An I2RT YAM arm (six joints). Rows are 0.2 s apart.
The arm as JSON. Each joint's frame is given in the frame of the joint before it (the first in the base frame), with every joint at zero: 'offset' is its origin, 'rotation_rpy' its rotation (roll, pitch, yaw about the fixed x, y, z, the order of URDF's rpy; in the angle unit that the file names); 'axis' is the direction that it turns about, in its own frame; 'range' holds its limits. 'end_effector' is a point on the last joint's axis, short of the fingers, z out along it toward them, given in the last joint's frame.
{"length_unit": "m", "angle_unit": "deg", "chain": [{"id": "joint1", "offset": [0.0, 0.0, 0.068], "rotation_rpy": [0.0, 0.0, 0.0], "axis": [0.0, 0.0, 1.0], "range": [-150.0, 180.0]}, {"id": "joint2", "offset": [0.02, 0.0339, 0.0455], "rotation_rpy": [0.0, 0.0, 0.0], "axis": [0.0, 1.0, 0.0], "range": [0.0, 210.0]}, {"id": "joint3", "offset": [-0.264, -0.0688, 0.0], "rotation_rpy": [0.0, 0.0, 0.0], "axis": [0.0, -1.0, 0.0], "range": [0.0, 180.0]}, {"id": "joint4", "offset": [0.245, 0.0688, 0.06], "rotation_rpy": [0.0, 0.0, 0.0], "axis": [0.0, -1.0, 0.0], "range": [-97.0, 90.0]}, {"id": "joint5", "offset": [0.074, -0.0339, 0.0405], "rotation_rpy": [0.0, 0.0, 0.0], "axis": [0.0, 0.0, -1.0], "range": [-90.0, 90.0]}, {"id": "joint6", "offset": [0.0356, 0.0, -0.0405], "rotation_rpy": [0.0, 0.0, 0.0], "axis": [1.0, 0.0, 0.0], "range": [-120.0, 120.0]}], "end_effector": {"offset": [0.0, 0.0, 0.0], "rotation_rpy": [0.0, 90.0, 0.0]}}
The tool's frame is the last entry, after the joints.
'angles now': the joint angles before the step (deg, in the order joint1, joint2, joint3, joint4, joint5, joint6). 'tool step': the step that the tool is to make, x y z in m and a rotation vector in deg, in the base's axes. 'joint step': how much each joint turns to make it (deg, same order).
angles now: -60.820 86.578 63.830 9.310 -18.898 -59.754
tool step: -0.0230 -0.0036 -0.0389 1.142 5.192 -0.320
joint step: -3.783 0.338 -6.596 1.755 -2.198 -5.200
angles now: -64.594 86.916 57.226 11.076 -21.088 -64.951
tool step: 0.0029 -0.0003 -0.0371 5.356 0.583 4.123
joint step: -0.012 3.518 -3.510 2.006 -4.494 0.176
